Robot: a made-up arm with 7 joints.
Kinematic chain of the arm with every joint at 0, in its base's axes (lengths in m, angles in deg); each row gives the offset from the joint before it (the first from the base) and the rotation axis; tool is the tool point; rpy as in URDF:
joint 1: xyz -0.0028 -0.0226 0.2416 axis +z
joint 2: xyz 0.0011 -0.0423 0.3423 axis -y
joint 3: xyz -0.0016 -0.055 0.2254 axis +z
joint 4: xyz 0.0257 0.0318 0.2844 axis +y
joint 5: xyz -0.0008 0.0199 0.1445 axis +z
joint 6: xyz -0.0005 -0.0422 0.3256 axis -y
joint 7: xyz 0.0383 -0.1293 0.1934 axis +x
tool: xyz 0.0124 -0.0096 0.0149 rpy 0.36 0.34 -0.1
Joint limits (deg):
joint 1: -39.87..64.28
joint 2: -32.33..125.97
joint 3: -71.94..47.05
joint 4: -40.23..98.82
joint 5: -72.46..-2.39
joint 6: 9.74..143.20
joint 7: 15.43..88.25
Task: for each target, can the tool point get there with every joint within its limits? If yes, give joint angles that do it. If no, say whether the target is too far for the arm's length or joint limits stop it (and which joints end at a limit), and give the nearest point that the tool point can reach.
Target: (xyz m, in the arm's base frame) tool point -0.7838 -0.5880 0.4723
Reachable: yes | joints 40.01 88.60 -4.36 11.01 -65.11 120.94 22.62
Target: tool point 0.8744 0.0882 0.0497
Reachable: no: joint limits stop it (at a limit: joint 2, joint 4, joint 5, joint 6, joint 7) | nearest point 0.8123 0.0804 0.5424 | short by 0.497 m
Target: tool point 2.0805 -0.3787 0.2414
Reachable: no: too far | nearest point 0.9442 -0.1845 0.7282 | short by 1.251 m
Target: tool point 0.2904 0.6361 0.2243
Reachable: no: joint limits stop it (at a limit: joint 1, joint 2, joint 4, joint 5, joint 6, joint 7) | nearest point 0.3411 0.7074 0.5464 | short by 0.334 m
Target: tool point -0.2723 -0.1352 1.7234
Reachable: yes | joints 8.40 13.83 20.62 18.15 -50.01 53.04 63.75
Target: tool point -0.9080 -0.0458 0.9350
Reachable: yes | joints -16.96 42.53 34.44 -25.00 -46.69 98.04 53.77
